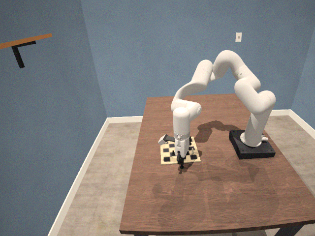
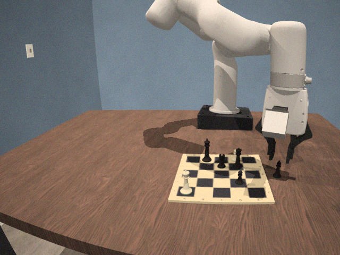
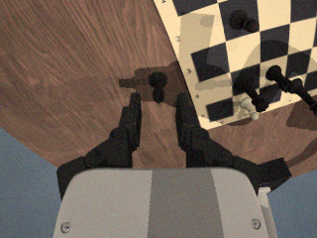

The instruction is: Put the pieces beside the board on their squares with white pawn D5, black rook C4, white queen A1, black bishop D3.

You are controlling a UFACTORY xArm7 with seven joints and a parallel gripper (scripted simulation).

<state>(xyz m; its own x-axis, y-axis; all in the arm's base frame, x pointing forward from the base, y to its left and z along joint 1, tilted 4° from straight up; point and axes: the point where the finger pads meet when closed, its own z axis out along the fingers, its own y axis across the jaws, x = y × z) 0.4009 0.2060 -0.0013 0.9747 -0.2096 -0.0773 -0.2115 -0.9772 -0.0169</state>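
The black pawn lies 60 mm ahead of my hand, 90 mm to the right of it and 50 mm below it. Round my hand: white queen (120 mm ahead, 200 mm to the right, 30 mm below); white pawn (50 mm behind, 110 mm to the right, 50 mm below); chessboard (30 mm ahead, 140 mm to the right, 60 mm below).
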